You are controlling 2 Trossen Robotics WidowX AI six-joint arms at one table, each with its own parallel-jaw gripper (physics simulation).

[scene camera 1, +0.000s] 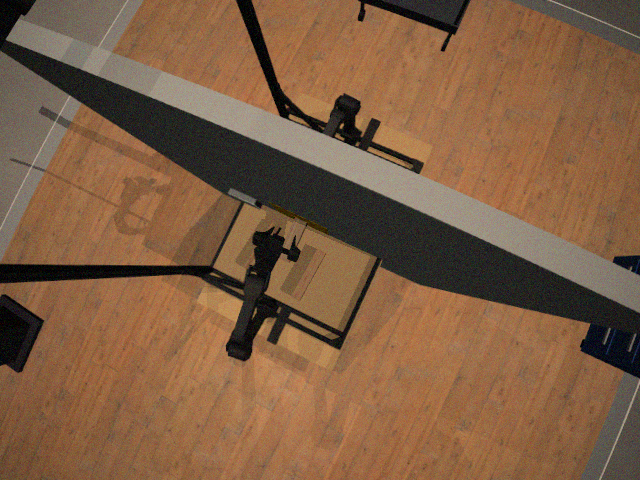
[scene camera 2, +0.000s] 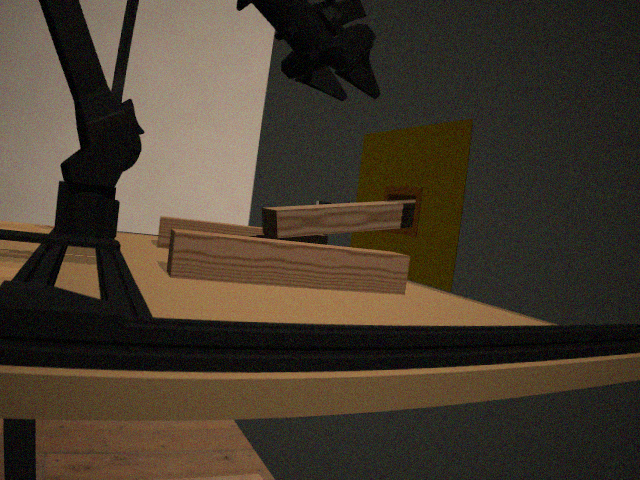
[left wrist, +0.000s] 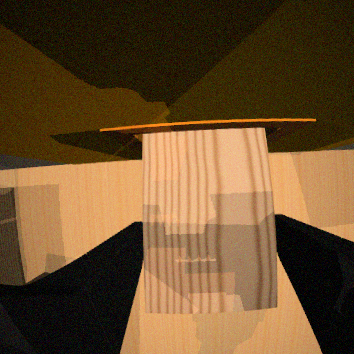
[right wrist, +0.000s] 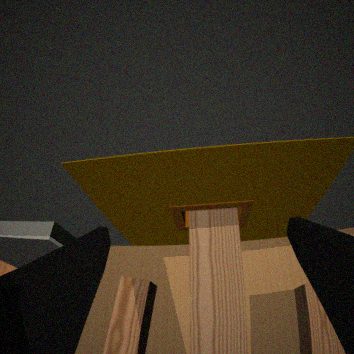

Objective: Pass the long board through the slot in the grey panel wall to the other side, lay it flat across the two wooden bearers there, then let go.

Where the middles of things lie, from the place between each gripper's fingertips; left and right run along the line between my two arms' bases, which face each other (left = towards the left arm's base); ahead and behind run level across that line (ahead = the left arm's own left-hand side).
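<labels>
The slot point(scene camera 2: 391, 193) is 150 mm below my right hand, and it is also 110 mm to the left of that hand and 10 mm ahead of it. Counting from my left hand instead, I find the slot 20 mm below and 70 mm to the right of it.
</labels>
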